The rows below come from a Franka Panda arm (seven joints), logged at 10 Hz.
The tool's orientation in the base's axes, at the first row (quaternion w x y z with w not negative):
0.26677, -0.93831, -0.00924, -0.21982
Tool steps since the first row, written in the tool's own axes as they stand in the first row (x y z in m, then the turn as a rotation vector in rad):
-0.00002, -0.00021, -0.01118, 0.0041, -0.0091, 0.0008
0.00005, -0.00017, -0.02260, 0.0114, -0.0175, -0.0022
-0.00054, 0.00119, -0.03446, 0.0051, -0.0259, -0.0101
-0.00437, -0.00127, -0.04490, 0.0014, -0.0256, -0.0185
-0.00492, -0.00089, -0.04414, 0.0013, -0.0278, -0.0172
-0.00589, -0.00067, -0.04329, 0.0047, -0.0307, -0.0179
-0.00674, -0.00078, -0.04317, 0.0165, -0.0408, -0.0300
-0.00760, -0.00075, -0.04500, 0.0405, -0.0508, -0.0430
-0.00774, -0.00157, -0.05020, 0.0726, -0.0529, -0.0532
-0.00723, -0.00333, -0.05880, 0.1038, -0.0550, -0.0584
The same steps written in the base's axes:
-0.00460, -0.00546, 0.00860, 0.0028, 0.0078, 0.0056
-0.00919, -0.01127, 0.01730, 0.0070, 0.0128, 0.0151
-0.01437, -0.01836, 0.02541, -0.0030, 0.0166, 0.0227
-0.02242, -0.02113, 0.03298, -0.0097, 0.0125, 0.0274
-0.02255, -0.02102, 0.03198, -0.0096, 0.0150, 0.0274
-0.02305, -0.02068, 0.03082, -0.0072, 0.0168, 0.0308
-0.02379, -0.02044, 0.03043, -0.0028, 0.0182, 0.0500
-0.02531, -0.02131, 0.03145, 0.0122, 0.0178, 0.0749
-0.02766, -0.02322, 0.03575, 0.0368, 0.0113, 0.0971
-0.03094, -0.02610, 0.04338, 0.0625, 0.0073, 0.1151

